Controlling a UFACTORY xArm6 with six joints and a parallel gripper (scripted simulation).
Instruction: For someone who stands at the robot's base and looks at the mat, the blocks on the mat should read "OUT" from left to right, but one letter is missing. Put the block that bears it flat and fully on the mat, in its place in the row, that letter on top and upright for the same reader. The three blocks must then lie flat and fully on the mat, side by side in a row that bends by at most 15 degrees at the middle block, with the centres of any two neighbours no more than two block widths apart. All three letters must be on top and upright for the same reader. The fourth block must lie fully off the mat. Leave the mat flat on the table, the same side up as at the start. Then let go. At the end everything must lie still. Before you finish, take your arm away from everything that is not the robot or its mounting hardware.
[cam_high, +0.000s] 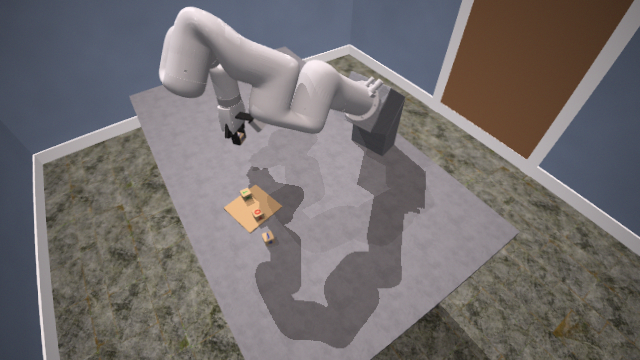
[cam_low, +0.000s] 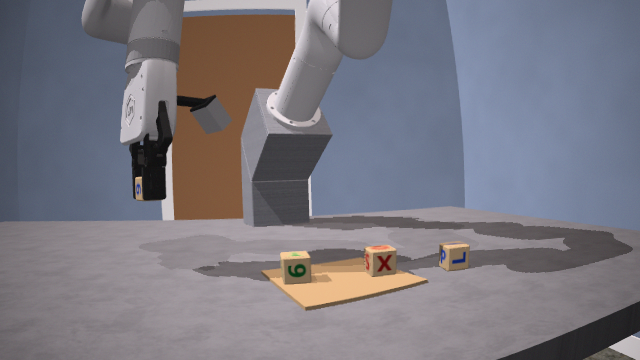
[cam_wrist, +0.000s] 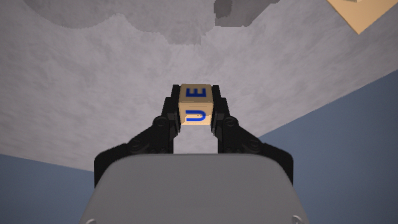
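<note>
Right now my hand is 10 mm past the tan mat, 240 mm to the right of it and 110 mm above it. Also, from my hand: block 20 mm behind, 280 mm to the left, 100 mm below.
</note>
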